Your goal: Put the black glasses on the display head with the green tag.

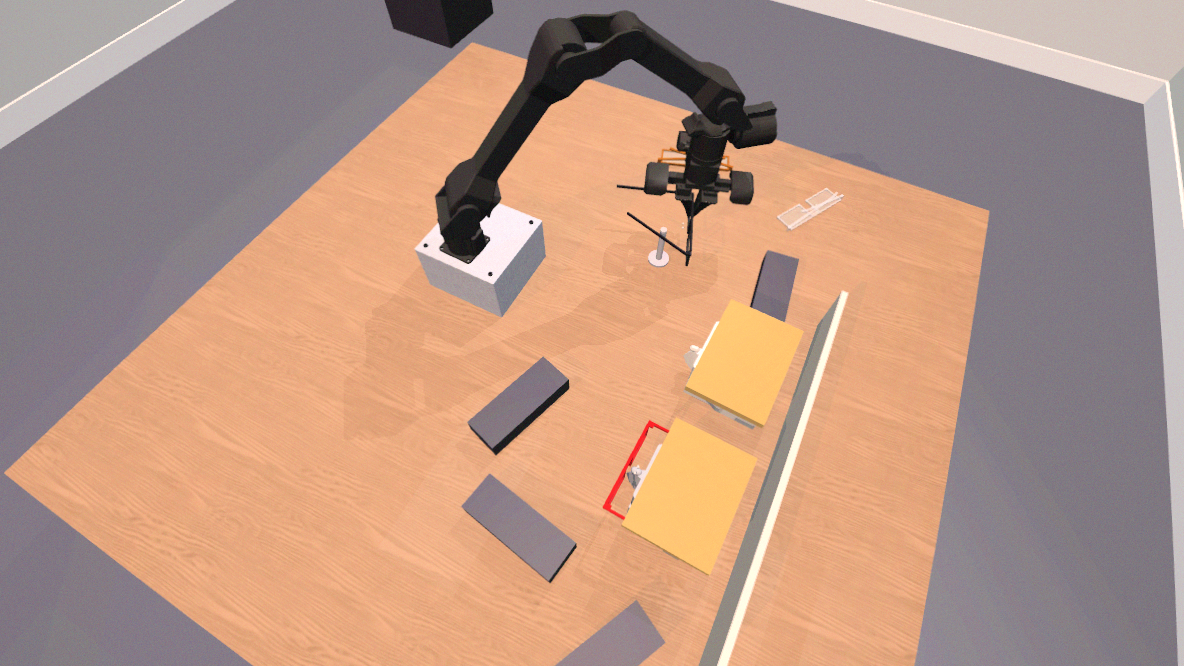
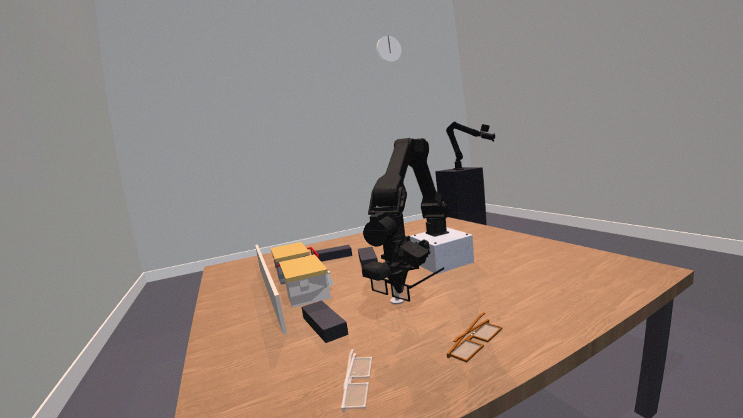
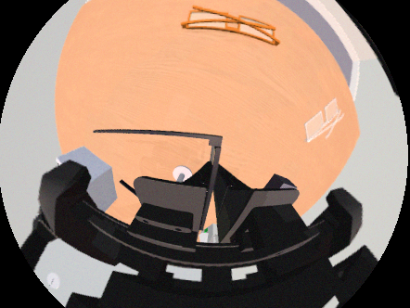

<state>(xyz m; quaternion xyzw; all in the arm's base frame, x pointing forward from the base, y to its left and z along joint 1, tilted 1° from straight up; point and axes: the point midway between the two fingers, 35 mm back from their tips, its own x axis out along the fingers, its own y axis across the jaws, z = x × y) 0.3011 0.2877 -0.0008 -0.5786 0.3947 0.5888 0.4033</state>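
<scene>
Now: the white peg 80 mm to the right of my gripper tip, 40 mm below it and 20 mm behind it. Round my gripper tip: thin white panel (370 mm to the right, 300 mm ahead, 10 mm below).
</scene>
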